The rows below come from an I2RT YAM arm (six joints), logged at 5 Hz.
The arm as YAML. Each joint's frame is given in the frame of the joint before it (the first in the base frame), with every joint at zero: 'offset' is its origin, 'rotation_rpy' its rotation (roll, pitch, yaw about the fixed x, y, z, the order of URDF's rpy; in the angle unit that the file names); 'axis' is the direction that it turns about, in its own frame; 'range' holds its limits. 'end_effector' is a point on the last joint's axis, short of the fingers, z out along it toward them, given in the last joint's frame.
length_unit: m
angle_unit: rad
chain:
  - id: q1
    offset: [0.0, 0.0, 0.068]
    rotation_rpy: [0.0, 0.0, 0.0]
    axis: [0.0, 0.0, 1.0]
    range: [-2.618, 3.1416]
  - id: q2
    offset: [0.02, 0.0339, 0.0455]
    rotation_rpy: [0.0, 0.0, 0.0]
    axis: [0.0, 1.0, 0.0]
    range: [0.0, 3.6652]
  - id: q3
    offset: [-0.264, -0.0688, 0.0]
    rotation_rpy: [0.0, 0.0, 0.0]
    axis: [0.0, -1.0, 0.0]
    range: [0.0, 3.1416]
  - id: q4
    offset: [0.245, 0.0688, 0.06]
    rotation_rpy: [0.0, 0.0, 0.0]
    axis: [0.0, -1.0, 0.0]
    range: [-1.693, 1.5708]
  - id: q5
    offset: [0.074, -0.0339, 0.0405]
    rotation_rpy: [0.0, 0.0, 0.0]
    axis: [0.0, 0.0, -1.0]
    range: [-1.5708, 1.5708]
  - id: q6
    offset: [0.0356, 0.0, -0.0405]
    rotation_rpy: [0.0, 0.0, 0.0]
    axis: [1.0, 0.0, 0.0]
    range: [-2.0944, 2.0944]
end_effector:
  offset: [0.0, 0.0, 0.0]
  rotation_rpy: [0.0, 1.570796, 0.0]
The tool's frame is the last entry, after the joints.
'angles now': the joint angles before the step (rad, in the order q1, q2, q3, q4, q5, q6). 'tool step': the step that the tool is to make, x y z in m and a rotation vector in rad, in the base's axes. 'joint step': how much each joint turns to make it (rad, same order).
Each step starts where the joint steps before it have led.
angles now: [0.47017, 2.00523, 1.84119, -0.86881, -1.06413, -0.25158]
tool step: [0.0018, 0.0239, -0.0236, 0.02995, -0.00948, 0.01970]
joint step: [0.04612, 0.03072, -0.06602, 0.18101, -0.00383, 0.07051]
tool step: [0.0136, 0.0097, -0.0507, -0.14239, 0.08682, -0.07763]
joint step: [0.00842, 0.10936, -0.00377, 0.01283, 0.11408, 0.05421]
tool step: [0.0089, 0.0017, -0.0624, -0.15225, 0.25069, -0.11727]
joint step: [-0.00388, 0.13452, 0.00009, -0.02663, 0.05452, 0.16546]
